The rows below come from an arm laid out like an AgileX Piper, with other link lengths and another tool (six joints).
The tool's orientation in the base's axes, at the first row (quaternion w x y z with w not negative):
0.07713 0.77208 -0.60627 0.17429
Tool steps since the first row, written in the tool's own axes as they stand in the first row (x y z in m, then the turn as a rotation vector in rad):
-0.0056 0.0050 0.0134 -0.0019 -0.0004 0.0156
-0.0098 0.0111 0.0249 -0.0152 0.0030 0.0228
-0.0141 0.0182 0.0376 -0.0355 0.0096 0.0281
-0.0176 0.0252 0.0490 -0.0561 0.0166 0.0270
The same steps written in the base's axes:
-0.0036 -0.0006 -0.0149 0.0027 -0.0033 -0.0151
-0.0083 -0.0021 -0.0277 -0.0020 0.0055 -0.0269
-0.0138 -0.0042 -0.0417 -0.0116 0.0206 -0.0398
-0.0193 -0.0066 -0.0541 -0.0227 0.0379 -0.0469

